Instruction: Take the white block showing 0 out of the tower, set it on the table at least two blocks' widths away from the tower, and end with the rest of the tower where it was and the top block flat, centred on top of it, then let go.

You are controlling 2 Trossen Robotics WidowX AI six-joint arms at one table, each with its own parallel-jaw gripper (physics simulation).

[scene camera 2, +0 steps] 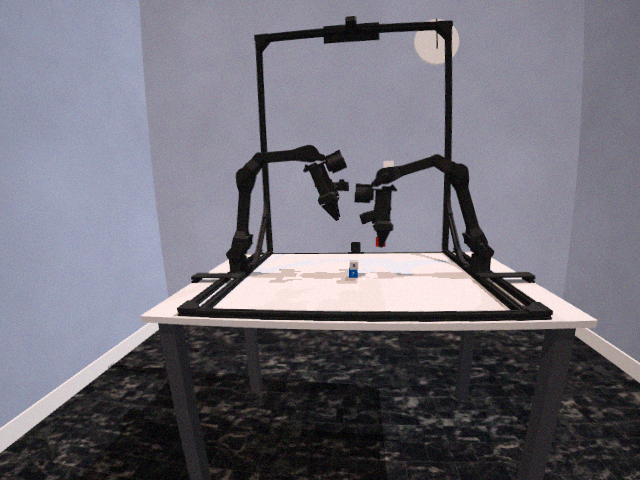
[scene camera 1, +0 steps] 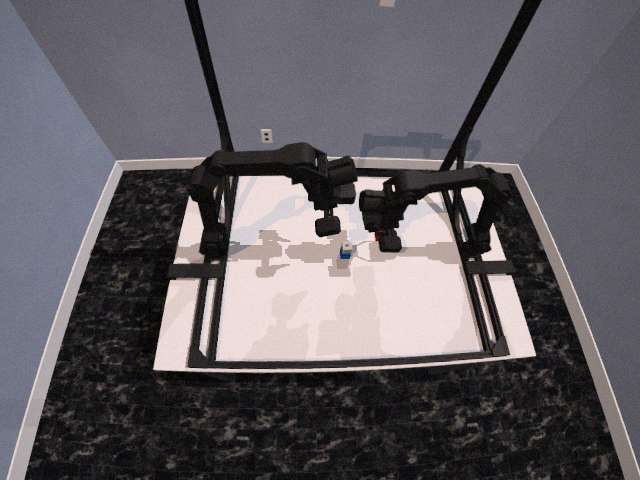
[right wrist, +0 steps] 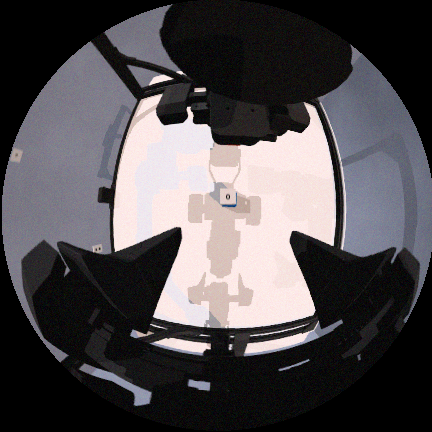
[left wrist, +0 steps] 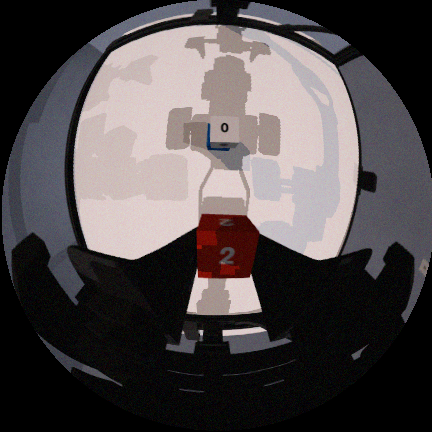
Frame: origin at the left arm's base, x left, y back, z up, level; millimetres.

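Seen in the pictures: left gripper, fingertip midpoint: (scene camera 2: 380, 246) (scene camera 1: 379, 237) (left wrist: 222, 232); right gripper, fingertip midpoint: (scene camera 2: 338, 218) (right wrist: 237, 234); left arm's base, origin of the base link: (scene camera 2: 480, 270) (scene camera 1: 470, 250) (left wrist: 212, 325); right arm's base, origin of the base link: (scene camera 2: 238, 271) (scene camera 1: 215, 251) (right wrist: 219, 337).
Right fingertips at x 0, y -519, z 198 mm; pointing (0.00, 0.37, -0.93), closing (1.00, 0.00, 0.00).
Note:
Offsets run from my right fingertips to a thing's middle. "spot": to the spot under its first point. Level surfaces: height alone.
The white block {dx -2, dy +54, dz -174 mm} (scene camera 1: 346, 246) (scene camera 2: 353, 265) (left wrist: 224, 129) (right wrist: 228, 196) lies on the blue block {dx +2, dy +52, dz -202 mm} (scene camera 1: 345, 254) (scene camera 2: 353, 273) (left wrist: 209, 140), 0 up, nothing on top of it. The blue block stands on the table, slightly offset in the left wrist view. My left gripper (scene camera 1: 383, 237) (scene camera 2: 381, 243) (left wrist: 222, 232) is shut on the red block {dx -2, dy +152, dz -88 mm} (scene camera 1: 378, 235) (scene camera 2: 379, 241) (left wrist: 227, 256), which shows 2. It holds it in the air, right of and above the two stacked blocks in both scene views. My right gripper (scene camera 1: 328, 221) (scene camera 2: 338, 218) (right wrist: 237, 234) is open and empty, higher up and to their left.
The white table {dz -217 mm} (scene camera 1: 413, 315) (scene camera 2: 413, 297) has a black frame {spot: dx +364, dy +16, dz -197 mm} (scene camera 1: 341, 361) (scene camera 2: 361, 314) around the work area. The two arms' wrists are close together above the table's middle. Arm shadows lie around the stacked blocks.

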